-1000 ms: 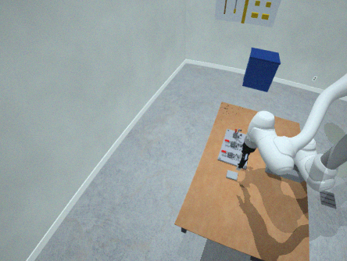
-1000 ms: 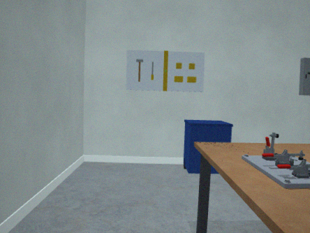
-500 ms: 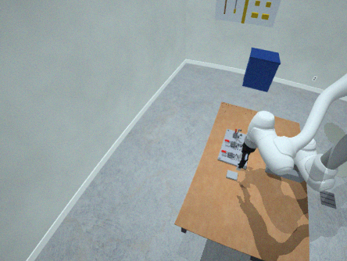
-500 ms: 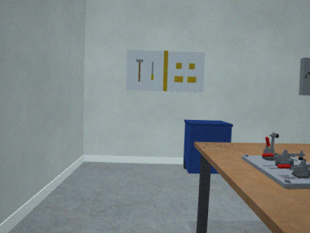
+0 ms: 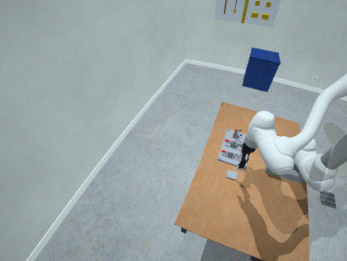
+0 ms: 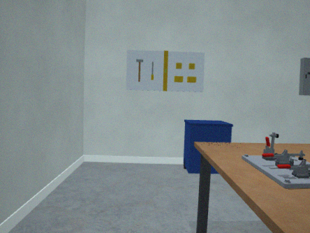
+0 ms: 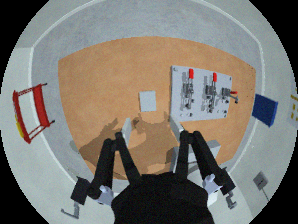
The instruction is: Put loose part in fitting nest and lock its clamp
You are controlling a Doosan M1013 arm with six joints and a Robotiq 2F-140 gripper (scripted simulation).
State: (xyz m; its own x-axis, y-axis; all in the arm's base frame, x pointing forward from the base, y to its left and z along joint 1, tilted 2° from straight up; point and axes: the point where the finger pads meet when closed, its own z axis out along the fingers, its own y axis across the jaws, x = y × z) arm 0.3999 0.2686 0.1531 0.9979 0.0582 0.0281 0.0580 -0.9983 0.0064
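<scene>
Right now the grey part is 210 mm below my hand. From my hand the other things lie so: grey fixture plate (30 mm ahead, 270 mm to the right, 210 mm below).
</scene>
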